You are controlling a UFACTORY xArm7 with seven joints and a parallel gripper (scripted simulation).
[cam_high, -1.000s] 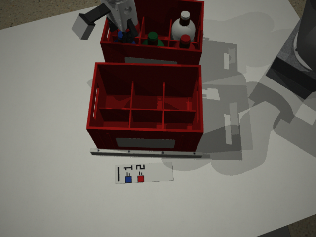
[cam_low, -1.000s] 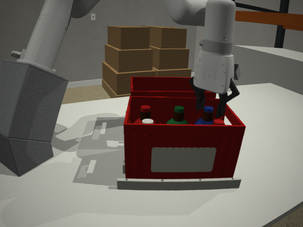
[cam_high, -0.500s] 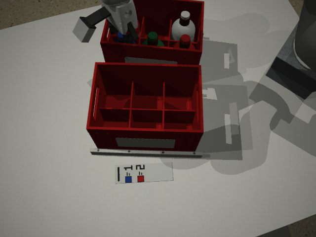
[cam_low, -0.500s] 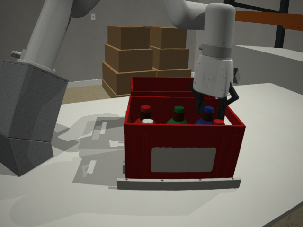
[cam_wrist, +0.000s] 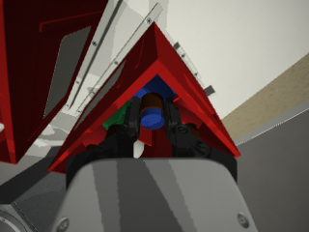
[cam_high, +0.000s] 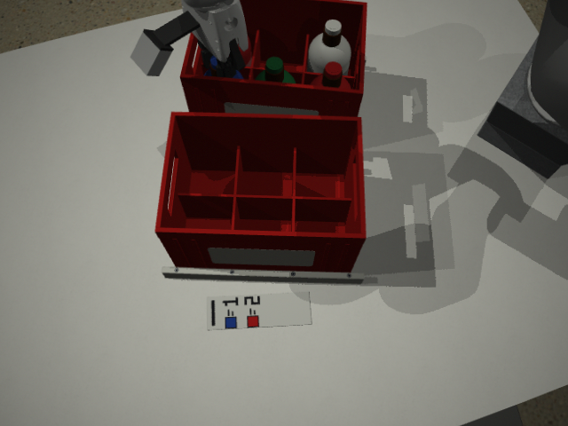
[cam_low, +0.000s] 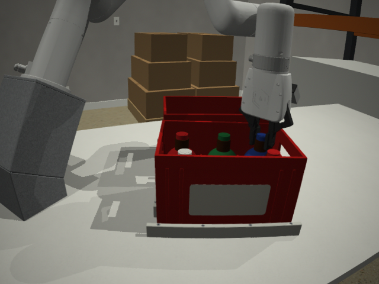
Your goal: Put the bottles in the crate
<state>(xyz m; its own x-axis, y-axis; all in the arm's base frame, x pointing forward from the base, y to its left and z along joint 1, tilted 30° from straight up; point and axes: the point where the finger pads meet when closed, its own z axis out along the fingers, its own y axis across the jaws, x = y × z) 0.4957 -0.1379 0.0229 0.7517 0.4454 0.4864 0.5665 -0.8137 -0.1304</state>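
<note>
My gripper is now 70 mm above the blue bottle. Round my hand: red bottle (80 mm to the right, 70 mm below, 10 mm behind); then green bottle (90 mm behind, 70 mm below, 10 mm to the left); then white bottle (180 mm behind, 70 mm to the right, 70 mm below).
</note>
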